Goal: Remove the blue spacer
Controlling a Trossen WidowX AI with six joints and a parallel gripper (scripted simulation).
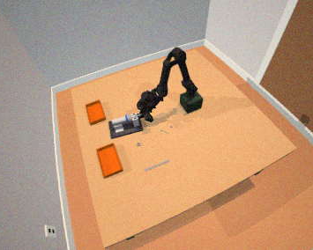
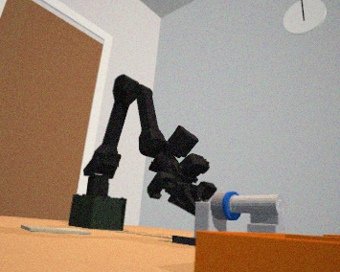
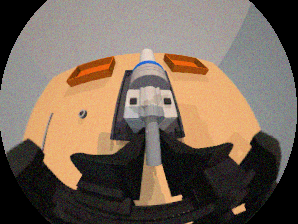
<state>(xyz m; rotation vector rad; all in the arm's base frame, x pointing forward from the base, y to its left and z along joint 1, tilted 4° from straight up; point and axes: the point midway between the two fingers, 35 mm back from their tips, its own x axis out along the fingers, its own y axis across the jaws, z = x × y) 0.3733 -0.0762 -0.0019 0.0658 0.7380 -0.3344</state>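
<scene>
Now: the grey shaft 5 cm ahead of my gripper tip, 2 cm to the right of it and 2 cm above it. The rest, counted from my gripper tip: blue spacer (8 cm ahead, 3 cm to the right, 2 cm above); then grey spacer (7 cm ahead, 2 cm to the right, 2 cm above); then fixture (11 cm ahead, 4 cm to the right, 1 cm below).
</scene>
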